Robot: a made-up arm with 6 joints. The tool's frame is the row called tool. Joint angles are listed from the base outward. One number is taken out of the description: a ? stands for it. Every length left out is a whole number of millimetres.
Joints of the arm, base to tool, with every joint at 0 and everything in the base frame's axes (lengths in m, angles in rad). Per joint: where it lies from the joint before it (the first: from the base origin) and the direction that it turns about. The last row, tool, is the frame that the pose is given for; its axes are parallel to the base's.
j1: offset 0 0 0.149 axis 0 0 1
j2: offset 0 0 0 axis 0 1 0
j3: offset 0 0 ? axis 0 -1 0
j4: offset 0.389 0 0 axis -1 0 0
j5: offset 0 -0.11 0 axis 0 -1 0
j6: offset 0 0 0 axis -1 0 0
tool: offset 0 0 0
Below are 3 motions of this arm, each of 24 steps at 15 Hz.
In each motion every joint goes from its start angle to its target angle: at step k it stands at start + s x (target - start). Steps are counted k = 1, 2, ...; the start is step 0. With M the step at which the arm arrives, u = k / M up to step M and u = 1 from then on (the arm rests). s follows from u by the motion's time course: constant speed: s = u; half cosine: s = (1 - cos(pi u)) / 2; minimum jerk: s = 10 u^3 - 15 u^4 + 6 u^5.
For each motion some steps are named. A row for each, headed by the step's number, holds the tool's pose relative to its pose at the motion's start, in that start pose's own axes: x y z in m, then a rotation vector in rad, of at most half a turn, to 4 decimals.
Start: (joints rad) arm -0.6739 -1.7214 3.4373 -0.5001 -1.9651 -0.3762
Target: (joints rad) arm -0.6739 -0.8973 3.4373 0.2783 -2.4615 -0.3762
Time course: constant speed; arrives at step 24
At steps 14, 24:
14: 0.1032 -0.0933 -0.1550 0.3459 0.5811 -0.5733
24: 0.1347 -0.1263 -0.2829 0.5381 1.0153 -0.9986

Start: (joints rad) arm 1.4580 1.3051 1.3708 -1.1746 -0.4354 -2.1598
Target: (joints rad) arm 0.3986 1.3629 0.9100 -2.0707 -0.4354 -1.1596
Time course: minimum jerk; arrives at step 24
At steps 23, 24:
23: -0.5380 0.3811 0.1875 0.1872 0.1202 1.0570
24: -0.5384 0.3811 0.1876 0.1874 0.1203 1.0578

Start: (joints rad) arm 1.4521 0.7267 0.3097 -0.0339 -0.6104 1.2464
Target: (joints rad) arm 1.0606 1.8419 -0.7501 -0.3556 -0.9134 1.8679
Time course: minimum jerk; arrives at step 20
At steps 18, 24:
18: 0.0221 0.7017 -0.2529 0.5384 -0.0928 2.3026
24: 0.0171 0.7043 -0.2518 0.5484 -0.1015 2.3200

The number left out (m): 0.386
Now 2 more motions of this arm.
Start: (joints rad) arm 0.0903 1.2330 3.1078 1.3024 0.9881 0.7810
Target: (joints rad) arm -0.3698 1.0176 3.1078 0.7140 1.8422 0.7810
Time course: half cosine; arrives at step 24
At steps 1, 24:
1: -0.0002 0.0000 -0.0007 -0.0003 -0.0025 -0.0038
24: -0.0009 -0.0238 -0.1443 -0.0567 -0.6669 -0.9165

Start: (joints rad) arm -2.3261 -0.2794 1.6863 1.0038 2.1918 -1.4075
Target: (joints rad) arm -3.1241 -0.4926 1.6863 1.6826 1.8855 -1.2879
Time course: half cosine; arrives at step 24
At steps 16, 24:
16: 0.2745 -0.1152 -0.1317 0.3608 0.8896 0.3002
24: 0.3571 -0.1081 -0.2195 0.4058 1.1845 0.4615

